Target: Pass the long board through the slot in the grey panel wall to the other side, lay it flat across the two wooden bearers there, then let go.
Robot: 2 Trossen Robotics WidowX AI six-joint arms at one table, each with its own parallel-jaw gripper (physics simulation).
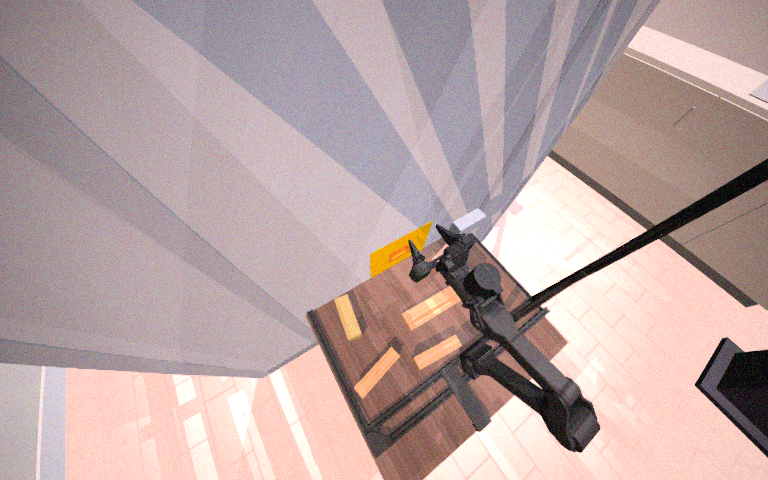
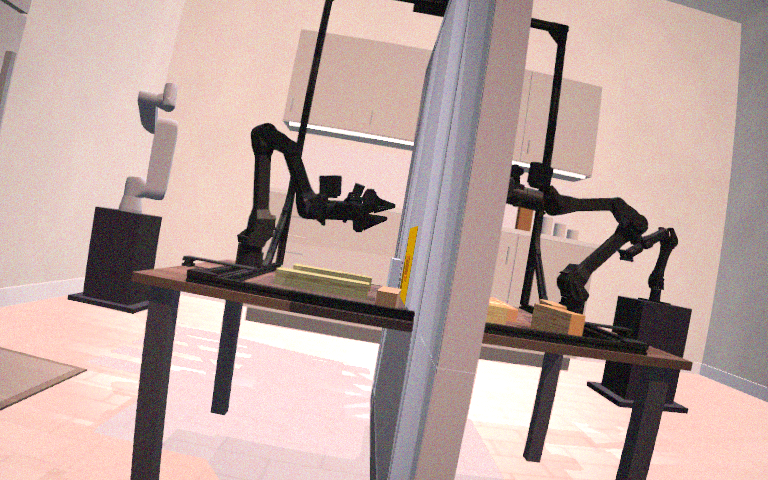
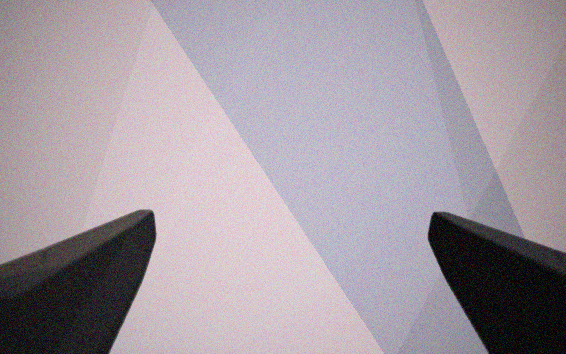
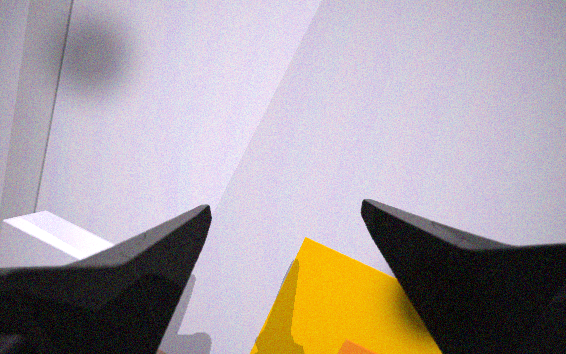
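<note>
The grey panel wall divides the table. A yellow plate frames the slot low in it. Several wooden pieces lie on my left arm's side, including a wide plank and a yellowish strip; I cannot tell which is the long board. On the right arm's side, two long pale strips lie parallel. My left gripper is open and empty, above the table, facing the wall. My right gripper is open and empty, above the yellow plate's height.
Two more wooden pieces lie toward the table's near rail. A small wooden block lies near the wall on the right arm's side. A white block is beside the yellow plate. Black frame posts rise from the table.
</note>
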